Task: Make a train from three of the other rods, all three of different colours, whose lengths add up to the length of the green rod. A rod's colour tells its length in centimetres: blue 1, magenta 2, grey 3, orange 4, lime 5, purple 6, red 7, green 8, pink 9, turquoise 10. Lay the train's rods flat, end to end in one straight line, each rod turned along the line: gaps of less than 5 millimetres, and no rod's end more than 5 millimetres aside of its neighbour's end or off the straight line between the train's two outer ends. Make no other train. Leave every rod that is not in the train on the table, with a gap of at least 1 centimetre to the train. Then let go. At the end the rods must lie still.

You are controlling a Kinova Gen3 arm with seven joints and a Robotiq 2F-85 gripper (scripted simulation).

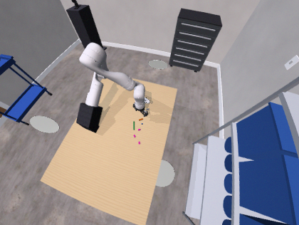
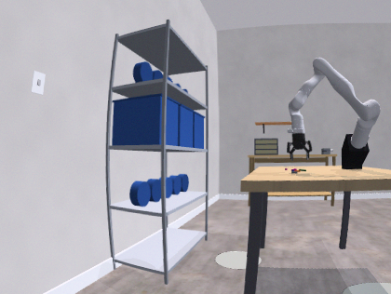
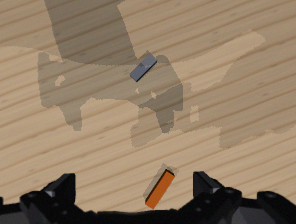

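My gripper is now 4 cm short of the small blue rod, 7 cm to the left of it and 7 cm above it. Also, from my hand: grey rod 3 cm ahead, 9 cm to the left, 7 cm below; green rod 2 cm behind, 11 cm to the right, 7 cm below; orange rod 1 cm ahead, 3 cm to the right, 7 cm below.
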